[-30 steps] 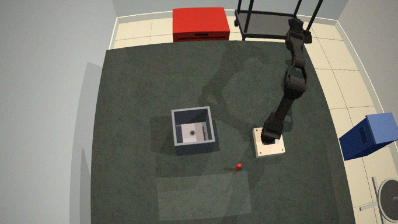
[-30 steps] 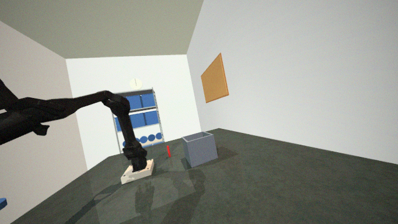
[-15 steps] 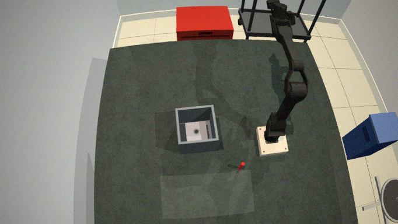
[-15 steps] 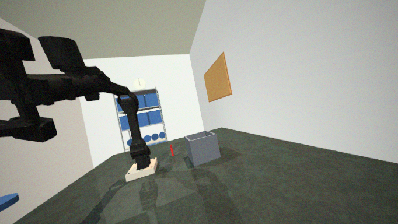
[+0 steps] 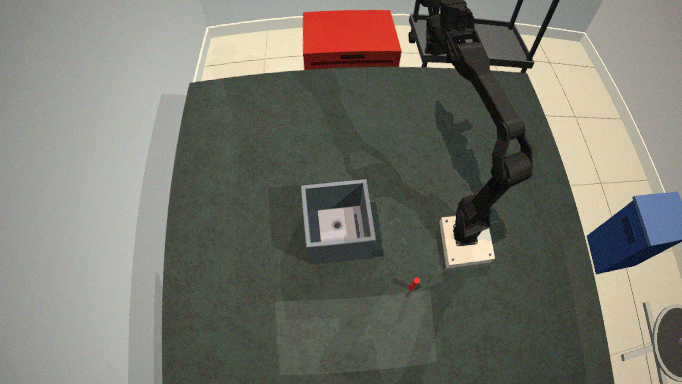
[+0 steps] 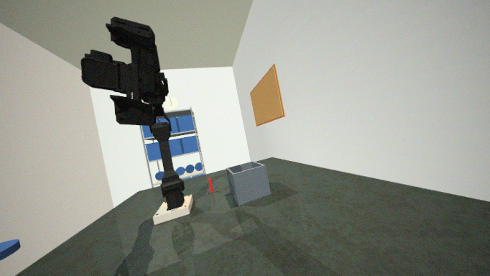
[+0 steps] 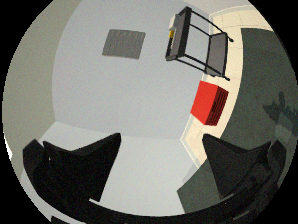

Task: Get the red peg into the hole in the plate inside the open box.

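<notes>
The red peg is 70 mm ahead of my gripper tip, 590 mm to the left of it and 380 mm below it. From my gripper tip the other things lie so: light grey plate 250 mm ahead, 420 mm to the left, 380 mm below.
</notes>
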